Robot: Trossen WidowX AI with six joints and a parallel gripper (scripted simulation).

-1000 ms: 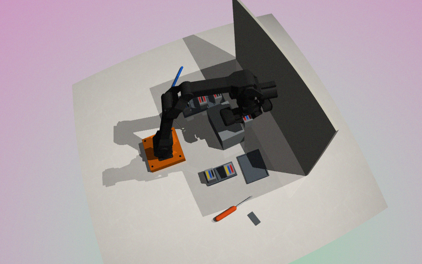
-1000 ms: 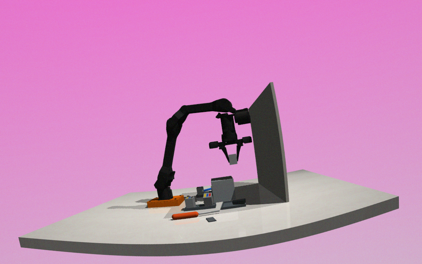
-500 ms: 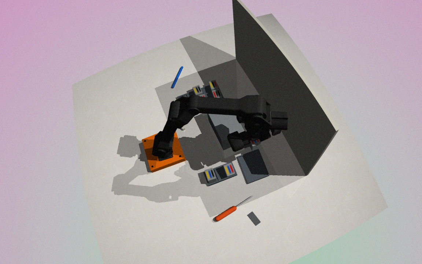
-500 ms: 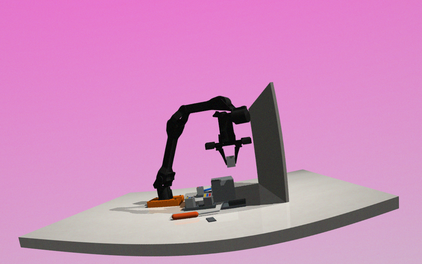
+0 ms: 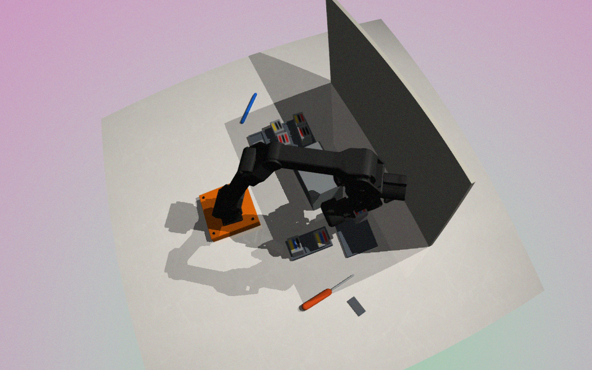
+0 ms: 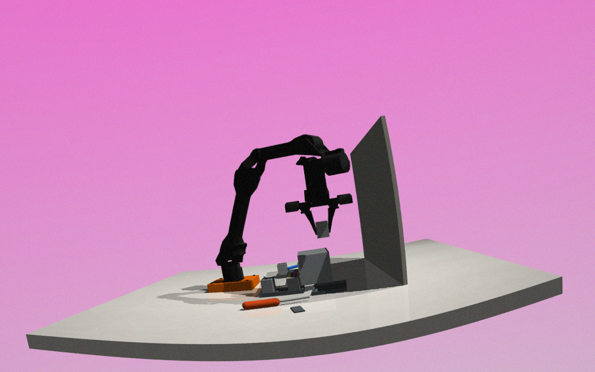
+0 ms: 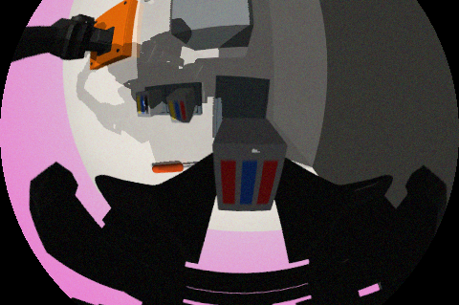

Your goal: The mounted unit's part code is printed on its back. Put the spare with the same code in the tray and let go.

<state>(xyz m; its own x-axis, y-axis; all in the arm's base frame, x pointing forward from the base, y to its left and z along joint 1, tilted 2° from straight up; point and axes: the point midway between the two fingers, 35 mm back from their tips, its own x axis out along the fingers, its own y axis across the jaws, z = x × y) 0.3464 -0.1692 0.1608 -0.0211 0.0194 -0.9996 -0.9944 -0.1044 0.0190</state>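
Now: gripper tip 160 mm above the dark flat tray. Round my gripper tip: grey unit 210 mm to the left, 120 mm below, 60 mm behind; grey spare 20 mm above; holder 160 mm below, 140 mm behind, 10 mm to the left.
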